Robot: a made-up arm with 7 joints. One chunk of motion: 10 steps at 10 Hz.
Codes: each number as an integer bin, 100 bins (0 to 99) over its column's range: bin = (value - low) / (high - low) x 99, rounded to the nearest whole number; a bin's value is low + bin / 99 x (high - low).
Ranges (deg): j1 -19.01..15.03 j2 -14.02..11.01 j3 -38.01..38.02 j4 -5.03..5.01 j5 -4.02..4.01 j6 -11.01..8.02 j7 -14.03..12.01
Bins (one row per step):
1: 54 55 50 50 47 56 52
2: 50 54 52 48 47 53 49
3: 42 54 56 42 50 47 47
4: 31 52 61 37 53 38 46
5: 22 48 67 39 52 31 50
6: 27 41 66 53 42 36 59
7: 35 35 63 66 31 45 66
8: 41 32 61 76 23 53 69
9: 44 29 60 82 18 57 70
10: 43 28 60 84 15 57 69
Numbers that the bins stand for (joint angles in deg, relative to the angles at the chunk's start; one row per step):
1: -0.44 -0.11 0.39 0.04 -0.21 -0.25 -0.35
2: -1.82 -0.37 1.92 -0.16 -0.21 -0.82 -1.14
3: -4.57 -0.37 5.00 -0.77 0.04 -1.98 -1.67
4: -8.35 -0.87 8.84 -1.28 0.28 -3.71 -1.93
5: -11.45 -1.88 13.44 -1.07 0.20 -5.05 -0.88
6: -9.73 -3.65 12.68 0.34 -0.61 -4.09 1.49
7: -6.98 -5.17 10.37 1.66 -1.51 -2.36 3.33
8: -4.91 -5.93 8.84 2.68 -2.15 -0.82 4.12
9: -3.88 -6.69 8.07 3.29 -2.56 -0.05 4.38
10: -4.22 -6.94 8.07 3.49 -2.80 -0.05 4.12

